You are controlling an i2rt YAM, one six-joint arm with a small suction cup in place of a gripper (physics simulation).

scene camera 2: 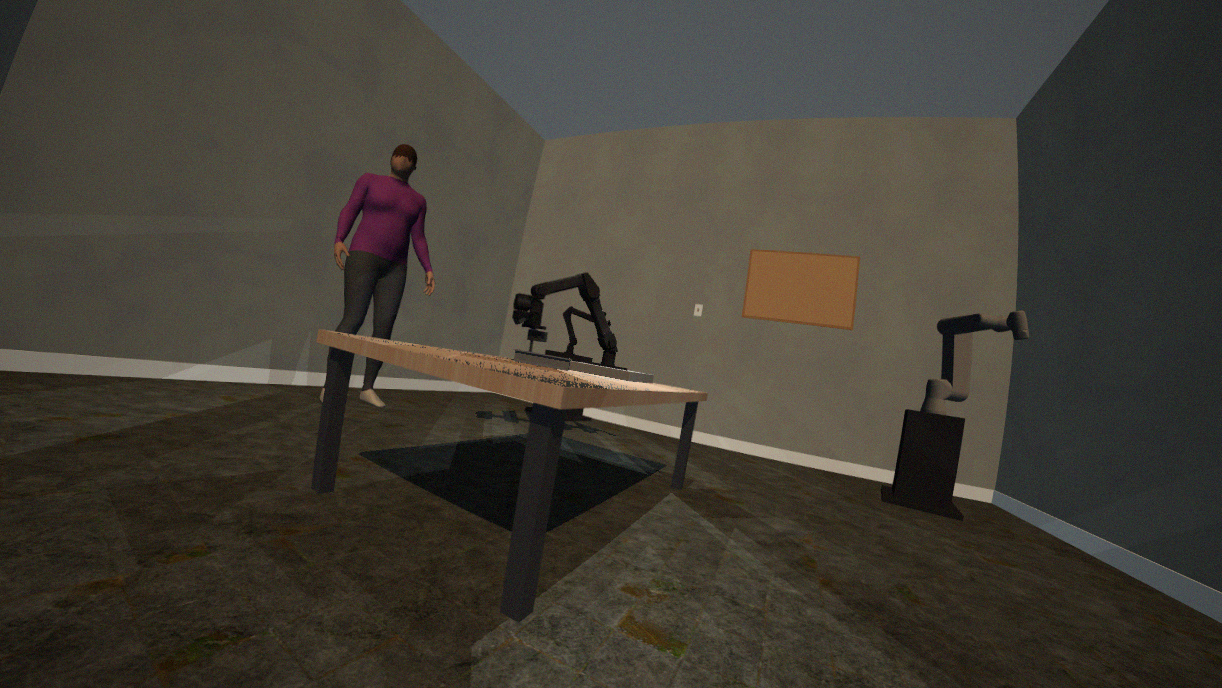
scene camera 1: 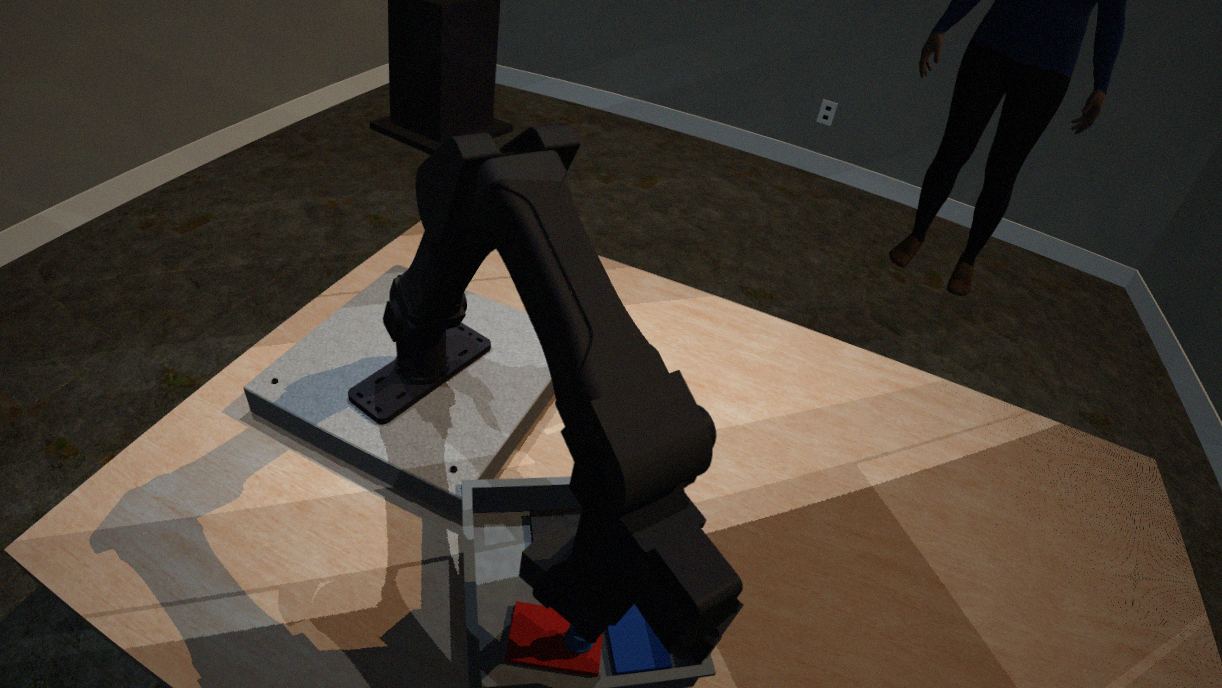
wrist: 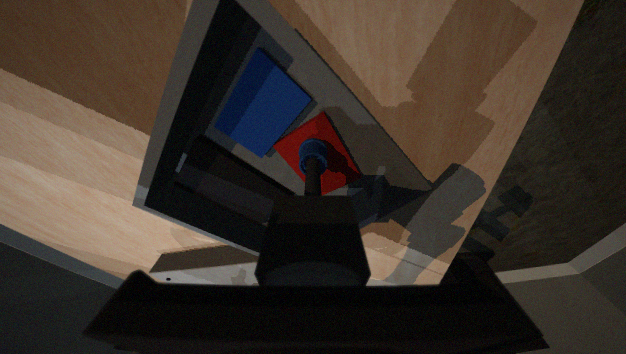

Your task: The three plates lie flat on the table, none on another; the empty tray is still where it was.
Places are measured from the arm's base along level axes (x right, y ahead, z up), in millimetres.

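Pixels of known places: end effector, tool point: [scene camera 1: 579,639] [wrist: 313,151]; arm's base, origin of the base link: [scene camera 2: 607,366] [scene camera 1: 422,371].
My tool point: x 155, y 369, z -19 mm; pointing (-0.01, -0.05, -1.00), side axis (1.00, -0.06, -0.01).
Observation:
For each thing: its top centre in the pictures, then the offset to it from my tool point.
- grey tray, middle of its top: [scene camera 1: 578,572] [wrist: 270,198] [scene camera 2: 544,354] dy -39, dx -48, dz +26 mm
- red plate, middle of its top: [scene camera 1: 556,636] [wrist: 320,163] dy -22, dx +7, dz -12 mm
- blue plate, middle of its top: [wrist: 259,113] [scene camera 1: 636,630] dy +38, dx -49, dz -12 mm
- dark plate, middle of its top: [wrist: 233,191] dy -61, dx -111, dz -11 mm
A grey tray [scene camera 1: 503,485] [wrist: 172,88] stands on the wooden table [scene camera 1: 854,410] [scene camera 2: 512,380] near its edge, in front of the arm's base. In the tray lie a red plate [scene camera 1: 537,638] [wrist: 288,148], a blue plate [scene camera 1: 633,643] [wrist: 262,103] beside it, and a dark plate [wrist: 226,180] in shadow. My suction cup [wrist: 313,154] is right over the middle of the red plate, at or just above its surface; I cannot tell whether it touches. Nothing hangs from it. In scene camera 1 the arm hides the cup and the dark plate.
The arm stands on a grey base slab [scene camera 1: 341,376] beside the tray. A person [scene camera 1: 1008,129] [scene camera 2: 379,257] stands beyond the table. A second arm on a dark pedestal [scene camera 2: 931,444] stands by the far wall. The tray lies close to the table's edge.

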